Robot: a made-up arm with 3 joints. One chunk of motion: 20 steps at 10 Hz.
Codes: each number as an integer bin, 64 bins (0 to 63) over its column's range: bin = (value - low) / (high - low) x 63, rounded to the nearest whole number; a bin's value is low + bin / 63 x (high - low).
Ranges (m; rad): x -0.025..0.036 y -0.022..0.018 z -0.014..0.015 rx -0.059..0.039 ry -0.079..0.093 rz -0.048..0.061
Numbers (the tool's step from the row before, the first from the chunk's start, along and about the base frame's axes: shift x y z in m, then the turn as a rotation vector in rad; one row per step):
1: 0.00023 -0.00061 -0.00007 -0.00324 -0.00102 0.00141
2: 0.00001 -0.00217 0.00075 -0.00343 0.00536 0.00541
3: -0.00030 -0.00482 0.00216 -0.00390 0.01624 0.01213
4: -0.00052 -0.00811 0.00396 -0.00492 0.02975 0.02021
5: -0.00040 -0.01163 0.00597 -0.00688 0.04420 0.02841
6: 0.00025 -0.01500 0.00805 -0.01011 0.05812 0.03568
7: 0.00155 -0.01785 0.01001 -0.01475 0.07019 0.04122
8: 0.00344 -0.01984 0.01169 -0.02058 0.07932 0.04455
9: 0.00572 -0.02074 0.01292 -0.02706 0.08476 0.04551
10: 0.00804 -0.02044 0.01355 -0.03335 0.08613 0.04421
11: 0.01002 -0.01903 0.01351 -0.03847 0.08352 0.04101
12: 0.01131 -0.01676 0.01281 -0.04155 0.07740 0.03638
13: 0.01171 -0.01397 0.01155 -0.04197 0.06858 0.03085
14: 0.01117 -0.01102 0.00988 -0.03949 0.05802 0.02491
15: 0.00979 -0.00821 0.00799 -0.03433 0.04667 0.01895
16: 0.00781 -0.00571 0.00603 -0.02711 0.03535 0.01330
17: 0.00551 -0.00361 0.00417 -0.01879 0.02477 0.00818
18: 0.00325 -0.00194 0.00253 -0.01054 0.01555 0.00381
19: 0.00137 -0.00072 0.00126 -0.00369 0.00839 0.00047
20: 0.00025 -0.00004 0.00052 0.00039 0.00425 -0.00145
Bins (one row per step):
1: 26 34 30 36 29 29
2: 26 31 32 36 31 31
3: 26 27 35 35 35 35
4: 25 22 39 35 40 39
5: 25 16 43 34 45 44
6: 26 11 48 31 50 48
7: 27 7 52 28 55 52
8: 29 3 56 25 58 53
9: 32 2 58 21 60 54
10: 34 2 60 16 60 53
11: 36 5 60 13 60 51
12: 38 8 58 11 57 49
13: 38 13 56 11 54 46
14: 37 17 52 13 50 42
15: 36 22 48 16 46 39
16: 34 26 44 21 42 35
17: 32 29 39 26 38 32
18: 29 32 36 31 35 30
19: 27 34 33 36 32 28
20: 26 35 32 38 30 27

